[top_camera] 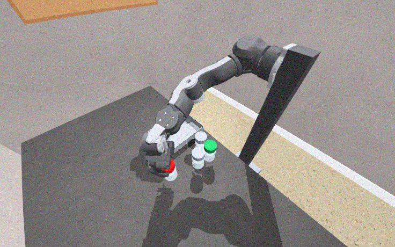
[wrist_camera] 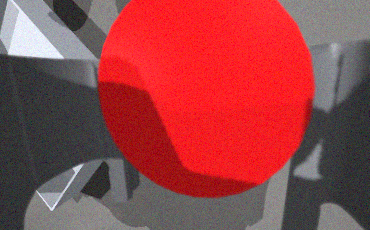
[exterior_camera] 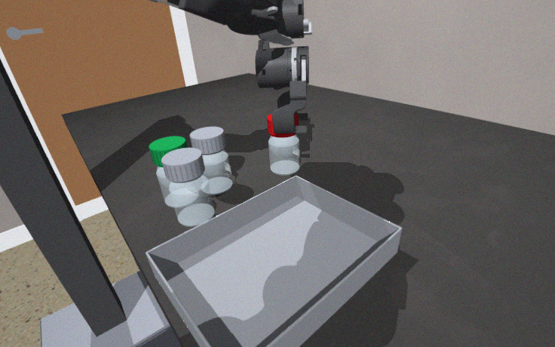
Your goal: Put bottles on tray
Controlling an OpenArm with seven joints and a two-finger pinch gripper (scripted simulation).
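Now: hand 1 cm past the red-capped bottle, 1 cm to the right of it and 5 cm above it. Also, from my hand: grey tray: 17 cm behind, 17 cm to the right, 8 cm below; green-capped bottle: 20 cm behind, 5 cm to the left, 5 cm below.
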